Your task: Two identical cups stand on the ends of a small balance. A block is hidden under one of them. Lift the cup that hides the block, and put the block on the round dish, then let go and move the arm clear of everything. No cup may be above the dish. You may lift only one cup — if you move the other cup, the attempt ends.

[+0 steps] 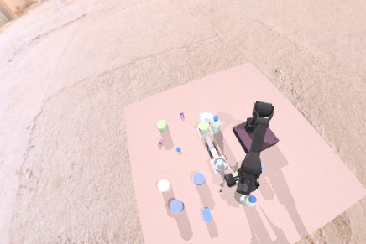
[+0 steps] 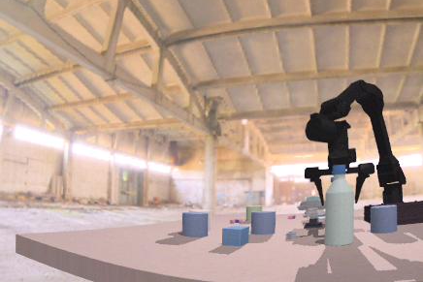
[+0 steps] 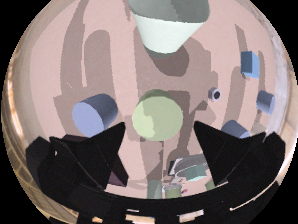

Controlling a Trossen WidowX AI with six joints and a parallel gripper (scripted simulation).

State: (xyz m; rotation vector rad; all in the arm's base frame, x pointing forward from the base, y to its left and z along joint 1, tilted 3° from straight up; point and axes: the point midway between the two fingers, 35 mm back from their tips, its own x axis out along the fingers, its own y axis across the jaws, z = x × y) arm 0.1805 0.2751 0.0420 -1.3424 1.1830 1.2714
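The pale teal block lies 9 cm ahead of my gripper tip, 10 cm to the right of it and 1 cm above it. Round my gripper tip: cream cylinder (45 cm ahead, 5 cm to the right, 4 cm below); pale round dish (7 cm ahead, 47 cm to the right, 8 cm below).
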